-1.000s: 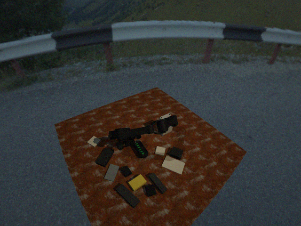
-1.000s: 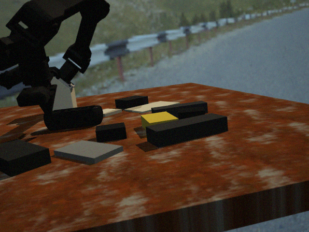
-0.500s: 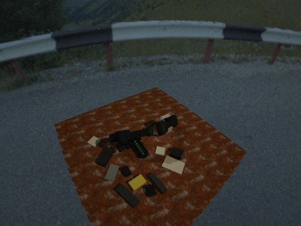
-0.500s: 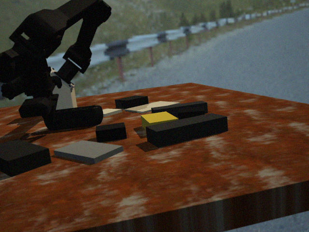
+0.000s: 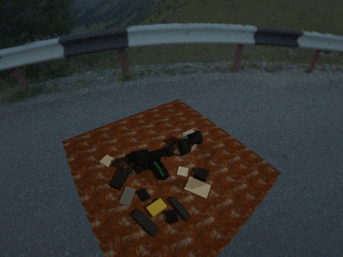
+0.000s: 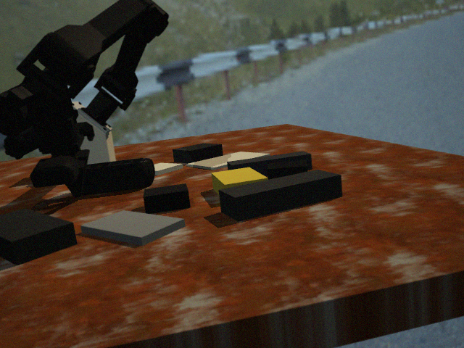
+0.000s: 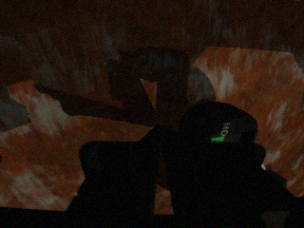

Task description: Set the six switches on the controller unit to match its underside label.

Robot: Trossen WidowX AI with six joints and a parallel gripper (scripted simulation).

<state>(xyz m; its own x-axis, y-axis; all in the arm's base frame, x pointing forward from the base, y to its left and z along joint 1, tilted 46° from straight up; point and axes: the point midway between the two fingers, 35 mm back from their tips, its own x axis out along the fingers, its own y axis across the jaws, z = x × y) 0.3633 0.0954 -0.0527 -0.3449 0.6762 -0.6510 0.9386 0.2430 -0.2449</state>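
My gripper tip is 19 cm past the cream tile and 13 cm to the right of it. Also, from my gripper tip: cream plate (28 cm to the left, 20 cm behind); grey plate (22 cm ahead, 12 cm to the left); yellow block (27 cm to the left, 10 cm ahead, 1 cm above).
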